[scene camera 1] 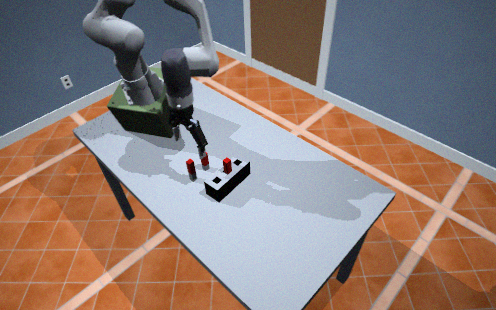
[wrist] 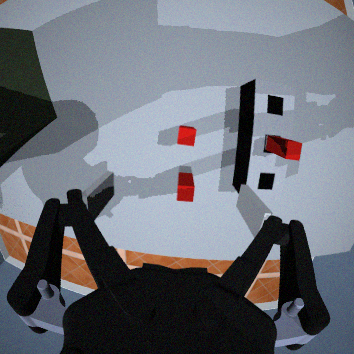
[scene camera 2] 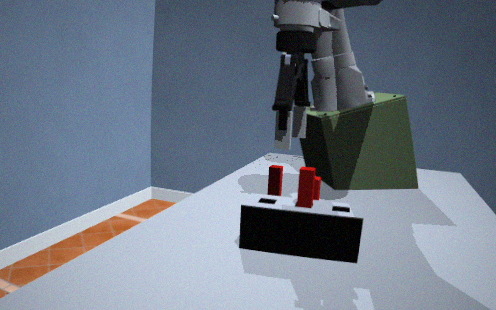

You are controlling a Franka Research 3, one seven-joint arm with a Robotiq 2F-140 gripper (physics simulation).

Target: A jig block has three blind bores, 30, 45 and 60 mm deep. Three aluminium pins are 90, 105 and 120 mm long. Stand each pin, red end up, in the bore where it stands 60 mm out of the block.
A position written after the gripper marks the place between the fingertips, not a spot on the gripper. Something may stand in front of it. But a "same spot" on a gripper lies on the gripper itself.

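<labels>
A jig block is visible in scene camera 1, in the wrist view and in scene camera 2 (332,231). On the jig block, (scene camera 1: 233,161) and (wrist: 265,107) are the same spot. The gripper is visible in scene camera 1, in scene camera 2 and in the wrist view (176,189). On the gripper, (scene camera 1: 204,136) and (scene camera 2: 290,87) are the same spot.
</labels>
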